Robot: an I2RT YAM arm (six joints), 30 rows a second.
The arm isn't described. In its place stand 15 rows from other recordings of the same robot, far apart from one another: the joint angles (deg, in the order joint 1, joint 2, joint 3, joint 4, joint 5, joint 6), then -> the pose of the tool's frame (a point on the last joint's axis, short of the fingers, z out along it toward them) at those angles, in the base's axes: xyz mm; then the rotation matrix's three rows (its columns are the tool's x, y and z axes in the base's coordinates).
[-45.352 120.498 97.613 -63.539 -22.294 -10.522] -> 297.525, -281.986, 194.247; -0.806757, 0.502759, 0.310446; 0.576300, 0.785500, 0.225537; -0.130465, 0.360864, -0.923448
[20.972 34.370 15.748 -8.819 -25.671 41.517] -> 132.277, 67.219, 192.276; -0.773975, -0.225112, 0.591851; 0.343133, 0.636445, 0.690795; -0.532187, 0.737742, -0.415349
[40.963 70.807 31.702 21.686 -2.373 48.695] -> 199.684, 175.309, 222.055; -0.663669, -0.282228, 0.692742; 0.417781, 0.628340, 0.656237; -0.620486, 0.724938, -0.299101
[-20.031 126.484 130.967 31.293 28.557 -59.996] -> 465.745, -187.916, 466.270; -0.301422, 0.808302, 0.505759; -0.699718, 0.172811, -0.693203; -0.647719, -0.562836, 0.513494
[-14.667 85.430 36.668 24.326 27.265 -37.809] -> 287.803, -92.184, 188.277; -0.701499, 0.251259, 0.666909; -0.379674, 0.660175, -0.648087; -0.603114, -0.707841, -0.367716
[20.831 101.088 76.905 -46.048 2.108 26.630] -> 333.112, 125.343, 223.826; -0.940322, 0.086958, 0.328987; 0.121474, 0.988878, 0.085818; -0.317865, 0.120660, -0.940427
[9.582 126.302 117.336 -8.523 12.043 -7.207] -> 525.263, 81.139, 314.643; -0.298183, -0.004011, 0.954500; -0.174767, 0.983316, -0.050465; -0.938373, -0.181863, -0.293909
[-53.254 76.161 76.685 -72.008 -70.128 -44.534] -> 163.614, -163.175, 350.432; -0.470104, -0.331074, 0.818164; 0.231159, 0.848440, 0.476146; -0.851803, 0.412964, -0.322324
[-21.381 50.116 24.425 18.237 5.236 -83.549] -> 190.666, -78.137, 249.738; -0.458047, -0.069780, 0.886185; -0.883326, 0.147474, -0.444956; -0.099640, -0.986601, -0.129189
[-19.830 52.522 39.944 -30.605 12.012 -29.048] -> 177.068, -71.729, 253.747; -0.793194, 0.102295, 0.600316; -0.218810, 0.872081, -0.437717; -0.568300, -0.478550, -0.669347
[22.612 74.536 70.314 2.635 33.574 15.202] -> 286.337, 97.935, 406.873; 0.025141, 0.190019, 0.981458; 0.247141, 0.950113, -0.190281; -0.968653, 0.247343, -0.023075
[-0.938 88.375 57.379 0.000 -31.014 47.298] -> 343.267, 12.725, 248.838; -0.663430, 0.088422, 0.742995; 0.640778, 0.579863, 0.503152; -0.386346, 0.809901, -0.441358
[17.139 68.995 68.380 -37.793 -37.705 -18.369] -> 233.491, 94.790, 353.854; -0.345623, -0.842990, 0.412203; -0.367497, 0.525785, 0.767135; -0.863418, 0.113656, -0.491520
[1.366 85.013 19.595 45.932 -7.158 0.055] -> 256.413, 10.552, 142.200; -0.333617, -0.140768, 0.932139; -0.007003, 0.989131, 0.146869; -0.942683, 0.042471, -0.330977
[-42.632 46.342 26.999 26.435 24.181 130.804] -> 133.184, -142.427, 293.108; 0.634704, -0.667939, 0.388598; 0.354286, -0.195385, -0.914498; 0.686755, 0.718110, 0.112630
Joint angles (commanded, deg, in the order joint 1, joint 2, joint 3, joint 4, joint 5, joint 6), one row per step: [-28.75 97.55 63.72 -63.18 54.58 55.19]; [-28.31 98.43 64.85 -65.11 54.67 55.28]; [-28.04 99.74 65.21 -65.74 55.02 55.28]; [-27.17 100.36 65.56 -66.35 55.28 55.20]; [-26.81 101.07 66.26 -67.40 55.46 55.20]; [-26.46 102.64 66.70 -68.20 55.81 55.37]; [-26.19 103.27 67.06 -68.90 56.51 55.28]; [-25.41 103.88 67.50 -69.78 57.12 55.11]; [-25.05 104.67 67.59 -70.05 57.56 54.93]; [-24.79 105.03 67.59 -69.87 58.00 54.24]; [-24.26 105.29 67.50 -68.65 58.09 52.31]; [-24.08 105.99 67.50 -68.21 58.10 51.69]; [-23.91 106.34 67.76 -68.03 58.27 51.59]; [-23.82 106.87 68.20 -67.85 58.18 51.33]
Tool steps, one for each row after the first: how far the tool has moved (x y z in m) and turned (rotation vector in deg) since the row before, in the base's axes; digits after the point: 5 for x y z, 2 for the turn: [0.00266 0.00097 0.00089 0.68 1.46 0.40]; [0.00243 0.00007 -0.00427 0.44 1.56 0.33]; [0.00323 0.00308 -0.00121 0.22 0.95 0.96]; [0.00229 0.00077 -0.00021 0.32 1.02 0.40]; [0.00286 0.00039 -0.00521 0.48 1.76 0.34]; [0.00146 0.00053 -0.00100 -0.13 1.23 0.50]; [0.00278 0.00280 -0.00058 0.01 1.32 1.03]; [0.00168 0.00106 -0.00306 0.12 1.18 0.58]; [0.00131 0.00069 -0.00157 0.04 0.82 0.74]; [0.00309 0.00153 -0.00209 0.51 0.61 1.53]; [0.00177 0.00022 -0.00355 0.40 0.68 0.50]; [0.00183 0.00009 -0.00076 -0.14 0.06 0.27]; [0.00235 -0.00049 -0.00114 0.17 0.07 0.20]
